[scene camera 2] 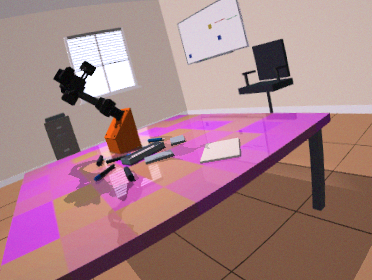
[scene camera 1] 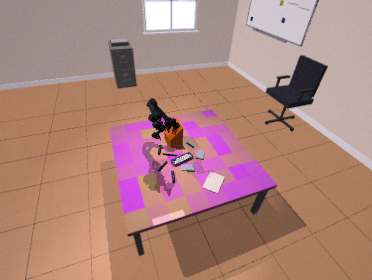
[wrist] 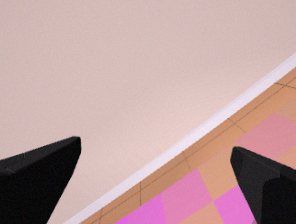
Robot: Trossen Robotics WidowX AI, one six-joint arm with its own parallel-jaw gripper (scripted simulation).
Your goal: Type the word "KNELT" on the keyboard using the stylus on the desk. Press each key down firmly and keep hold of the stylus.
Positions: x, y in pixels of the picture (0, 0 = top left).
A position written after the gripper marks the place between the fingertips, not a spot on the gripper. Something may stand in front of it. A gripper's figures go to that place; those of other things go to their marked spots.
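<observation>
A white notepad point(scene camera 2: 226, 149) sits 87 cm from the lens, while the gripper point(scene camera 2: 81, 80) is 94 cm from the lens.
</observation>
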